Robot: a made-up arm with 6 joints.
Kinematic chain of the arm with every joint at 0, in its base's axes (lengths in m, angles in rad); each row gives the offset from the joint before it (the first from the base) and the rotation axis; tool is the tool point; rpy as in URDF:
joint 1: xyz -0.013 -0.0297 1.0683 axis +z
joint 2: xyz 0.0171 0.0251 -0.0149 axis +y
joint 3: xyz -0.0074 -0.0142 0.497 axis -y
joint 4: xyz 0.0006 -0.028 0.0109 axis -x
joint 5: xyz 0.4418 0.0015 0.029 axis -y
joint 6: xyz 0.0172 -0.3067 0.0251 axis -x
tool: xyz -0.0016 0.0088 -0.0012 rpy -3.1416 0 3.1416
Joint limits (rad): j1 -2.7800..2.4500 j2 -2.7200..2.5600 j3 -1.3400..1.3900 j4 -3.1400..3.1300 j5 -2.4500..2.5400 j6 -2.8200..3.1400
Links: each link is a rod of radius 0.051 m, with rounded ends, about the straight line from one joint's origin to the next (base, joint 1, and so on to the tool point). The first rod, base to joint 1, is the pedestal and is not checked.
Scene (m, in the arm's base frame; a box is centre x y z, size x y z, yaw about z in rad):
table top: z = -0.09
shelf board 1: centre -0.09 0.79 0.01 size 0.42 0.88 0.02 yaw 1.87
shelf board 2: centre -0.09 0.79 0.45 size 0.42 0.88 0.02 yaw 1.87
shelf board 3: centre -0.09 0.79 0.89 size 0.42 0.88 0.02 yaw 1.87
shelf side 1: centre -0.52 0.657 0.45 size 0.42 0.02 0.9 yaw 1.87
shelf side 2: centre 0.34 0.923 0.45 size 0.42 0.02 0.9 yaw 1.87
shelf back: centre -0.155 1 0.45 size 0.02 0.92 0.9 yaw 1.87
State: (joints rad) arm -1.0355 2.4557 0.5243 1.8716 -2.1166 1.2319
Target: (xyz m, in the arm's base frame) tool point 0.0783 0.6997 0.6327
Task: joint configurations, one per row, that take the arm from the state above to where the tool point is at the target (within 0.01 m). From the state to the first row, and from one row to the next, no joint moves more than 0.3 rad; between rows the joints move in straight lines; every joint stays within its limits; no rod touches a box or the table.
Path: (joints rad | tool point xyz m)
1: -0.7702 2.3435 0.4673 1.9733 -2.1228 1.2340 | 0.4338 -0.3122 0.1979
2: -0.5049 2.2312 0.4103 2.0751 -2.1290 1.2362 | 0.5497 -0.1856 0.2527
3: -0.2396 2.1190 0.3533 2.1768 -2.1352 1.2383 | 0.6178 -0.0175 0.3116
4: 0.0257 2.0068 0.2963 2.2786 -2.1413 1.2404 | 0.6250 0.1723 0.3738
5: 0.2910 1.8946 0.2393 2.3803 -2.1475 1.2425 | 0.5667 0.3605 0.4381
6: 0.5563 1.7823 0.1823 2.4821 -2.1537 1.2447 | 0.4470 0.5237 0.5034
7: 0.8217 1.6701 0.1253 2.5838 -2.1599 1.2468 | 0.2779 0.6416 0.5686
8: 1.0870 1.5579 0.0683 2.6856 -2.1661 1.2489 | 0.0783 0.6997 0.6327

